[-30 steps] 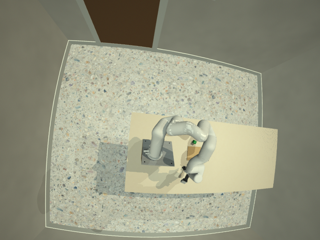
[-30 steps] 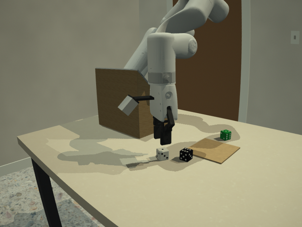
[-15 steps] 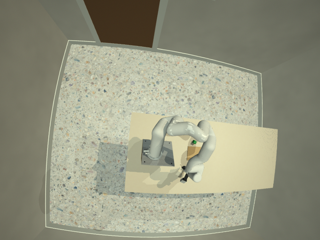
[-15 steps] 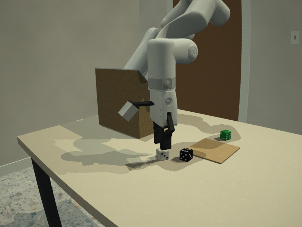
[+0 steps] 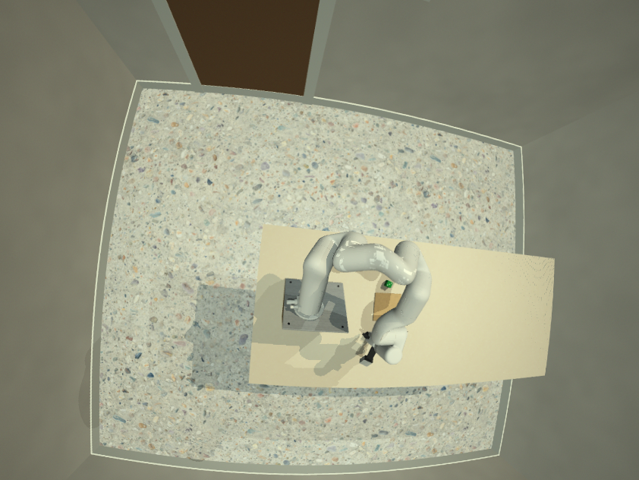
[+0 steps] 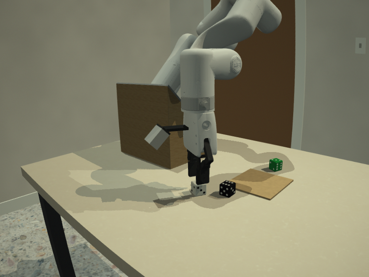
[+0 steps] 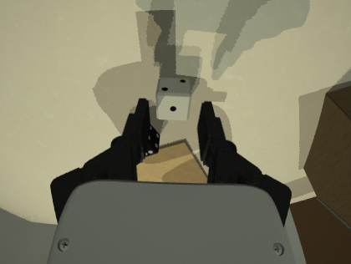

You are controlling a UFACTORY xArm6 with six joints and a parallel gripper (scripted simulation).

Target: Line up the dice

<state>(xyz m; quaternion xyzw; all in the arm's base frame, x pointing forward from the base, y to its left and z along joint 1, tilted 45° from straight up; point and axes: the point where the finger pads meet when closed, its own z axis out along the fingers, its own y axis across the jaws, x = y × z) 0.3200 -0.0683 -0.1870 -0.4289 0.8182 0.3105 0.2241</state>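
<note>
Now: the white die 40 mm below my hand. From my hand the other things lie so: black die: 60 mm ahead, 30 mm to the left, 40 mm below; green die: 100 mm ahead, 250 mm to the left, 40 mm below; brown mat: 100 mm ahead, 130 mm to the left, 50 mm below.
</note>
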